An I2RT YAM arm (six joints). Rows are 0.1 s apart.
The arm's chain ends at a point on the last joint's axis. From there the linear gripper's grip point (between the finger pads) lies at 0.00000 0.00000 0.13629 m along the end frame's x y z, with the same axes.
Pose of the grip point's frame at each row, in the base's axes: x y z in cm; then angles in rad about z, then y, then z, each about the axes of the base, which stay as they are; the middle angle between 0 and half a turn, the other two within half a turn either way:
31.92, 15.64, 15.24, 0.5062, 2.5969, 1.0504
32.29, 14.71, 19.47, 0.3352, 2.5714, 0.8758
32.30, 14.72, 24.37, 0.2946, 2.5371, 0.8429
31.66, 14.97, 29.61, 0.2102, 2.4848, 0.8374
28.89, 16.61, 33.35, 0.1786, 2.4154, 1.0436
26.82, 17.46, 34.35, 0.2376, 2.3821, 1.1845
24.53, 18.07, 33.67, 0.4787, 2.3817, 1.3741
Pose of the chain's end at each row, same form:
28.41, 9.51, 26.90, 0.5062, 2.5969, 1.0504
27.58, 9.06, 30.94, 0.3352, 2.5714, 0.8758
27.15, 8.94, 35.58, 0.2946, 2.5371, 0.8429
26.09, 8.79, 40.40, 0.2102, 2.4848, 0.8374
24.34, 8.79, 43.54, 0.1786, 2.4154, 1.0436
23.28, 8.77, 44.23, 0.2376, 2.3821, 1.1845
22.70, 8.86, 43.55, 0.4787, 2.3817, 1.3741

